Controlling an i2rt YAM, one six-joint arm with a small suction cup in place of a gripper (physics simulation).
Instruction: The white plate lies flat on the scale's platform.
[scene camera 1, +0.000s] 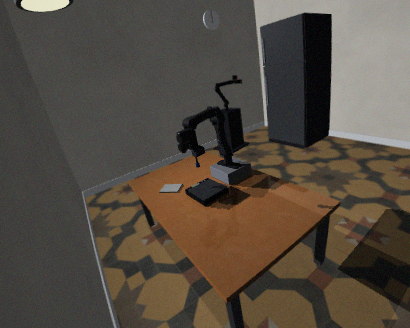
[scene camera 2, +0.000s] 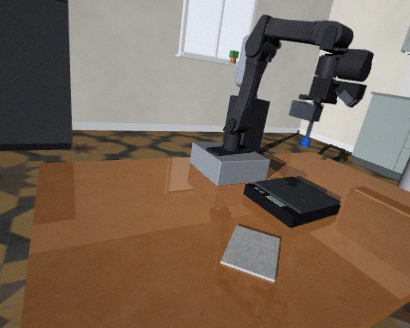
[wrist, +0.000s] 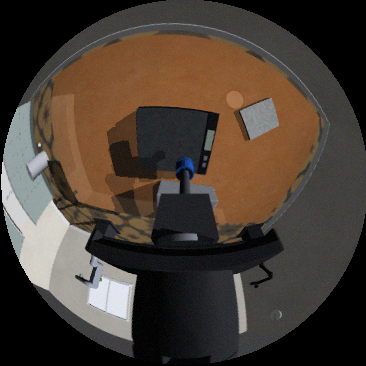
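Pixels of known places: hand, tool point: (scene camera 1: 198, 166) (scene camera 2: 304, 146) (wrist: 184, 165); arm's base, link origin: (scene camera 1: 228, 164) (scene camera 2: 230, 151).
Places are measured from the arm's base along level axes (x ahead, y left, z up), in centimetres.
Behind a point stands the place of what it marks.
The white plate (scene camera 1: 171, 188) {y -25.9, x 39.9, z -8.6 cm} (scene camera 2: 252, 253) {y -28.7, x 40.6, z -8.5 cm} (wrist: 260, 119) {y -26.9, x 38.7, z -8.6 cm}, a thin square pale-grey slab, lies flat on the table beside the scale, apart from it. The black scale (scene camera 1: 206, 192) {y 7.9, x 33.0, z -4.7 cm} (scene camera 2: 296, 199) {y -1.0, x 32.8, z -4.6 cm} (wrist: 172, 137) {y 3.5, x 30.6, z -4.6 cm} stands on the table with a dark, bare platform and a small display with buttons along the edge that faces the plate. My gripper (scene camera 1: 197, 165) (scene camera 2: 305, 142) (wrist: 185, 167) {y 0.2, x 29.8, z 11.8 cm}, a blue suction cup on a thin rod, points down and hangs in the air above the level of the scale. Nothing hangs from the cup, so it is open.
The arm stands on a grey base block (scene camera 1: 231, 171) {y 9.3, x 7.7, z -0.1 cm} (scene camera 2: 227, 167) {y -9.5, x 9.3, z -2.1 cm} (wrist: 210, 192) {y -10.5, x 9.2, z -4.4 cm} beside the scale on the wooden table (scene camera 1: 220, 240) {y 42.3, x 56.8, z -9.1 cm} (scene camera 2: 125, 270) {y -54.9, x 31.4, z -9.1 cm} (wrist: 175, 70) {y 2.5, x 51.7, z -9.1 cm}. A tall dark cabinet (scene camera 1: 285, 80) (scene camera 2: 32, 75) stands on the floor beyond the table.
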